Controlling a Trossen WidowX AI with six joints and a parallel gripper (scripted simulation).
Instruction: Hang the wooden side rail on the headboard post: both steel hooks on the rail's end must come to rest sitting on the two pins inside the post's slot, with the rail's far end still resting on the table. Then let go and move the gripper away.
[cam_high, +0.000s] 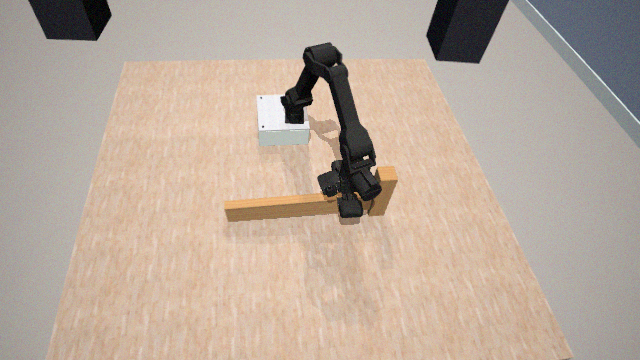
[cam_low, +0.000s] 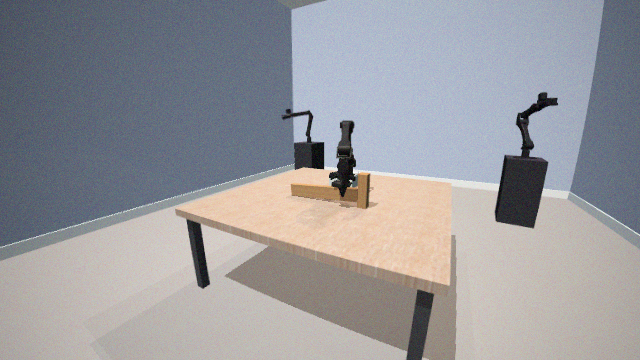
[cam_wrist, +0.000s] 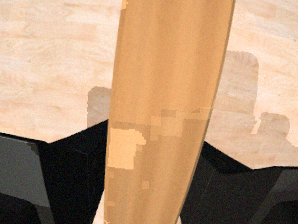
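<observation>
The headboard post lies 110 mm to the left of my gripper tip, 40 mm above it and 10 mm behind it.
</observation>
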